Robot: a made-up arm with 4 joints. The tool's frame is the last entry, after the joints.
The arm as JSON. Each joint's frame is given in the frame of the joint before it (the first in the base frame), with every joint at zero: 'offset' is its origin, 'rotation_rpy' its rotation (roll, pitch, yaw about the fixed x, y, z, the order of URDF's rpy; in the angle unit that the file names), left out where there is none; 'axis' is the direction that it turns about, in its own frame. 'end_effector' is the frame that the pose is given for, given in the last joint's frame.
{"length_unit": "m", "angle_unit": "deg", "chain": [
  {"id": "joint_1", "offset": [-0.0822, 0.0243, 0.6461], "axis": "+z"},
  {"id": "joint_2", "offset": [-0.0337, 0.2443, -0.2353], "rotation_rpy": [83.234, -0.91, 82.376], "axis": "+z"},
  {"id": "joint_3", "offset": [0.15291, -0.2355, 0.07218], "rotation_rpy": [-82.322, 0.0, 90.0], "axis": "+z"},
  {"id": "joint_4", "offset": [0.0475, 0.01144, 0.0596], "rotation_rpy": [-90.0, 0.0, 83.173], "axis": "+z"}
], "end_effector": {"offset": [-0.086, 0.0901, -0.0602], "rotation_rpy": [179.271, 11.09, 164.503]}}
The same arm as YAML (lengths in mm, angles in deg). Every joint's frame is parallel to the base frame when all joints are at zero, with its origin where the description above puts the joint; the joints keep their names.
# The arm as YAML. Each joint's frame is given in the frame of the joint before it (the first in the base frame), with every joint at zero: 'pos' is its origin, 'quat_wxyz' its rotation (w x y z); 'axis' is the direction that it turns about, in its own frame. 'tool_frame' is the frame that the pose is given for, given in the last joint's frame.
length_unit: mm
angle_unit: deg
joints:
  - joint: joint_1
    pos: [-82.2, 24.3, 646.1]
    quat_wxyz: [1.0, 0.0, 0.0, 0.0]
    axis: "+z"
  - joint: joint_2
    pos: [-33.7, 244.3, -235.3]
    quat_wxyz: [1.0, 0.0, 0.0, 0.0]
    axis: [0.984009, -0.133601, 0.117801]
  - joint: joint_3
    pos: [119.3, 141.9, -222.9]
    quat_wxyz: [1.0, 0.0, 0.0, 0.0]
    axis: "-y"
  - joint: joint_4
    pos: [-17.0, -59.6, 45.8]
    quat_wxyz: [1.0, 0.0, 0.0, 0.0]
    axis: "-z"
tool_frame:
  pos: [86.0, 90.1, 60.2]
  quat_wxyz: [0.986296, 0.006754, -0.096594, 0.133584]

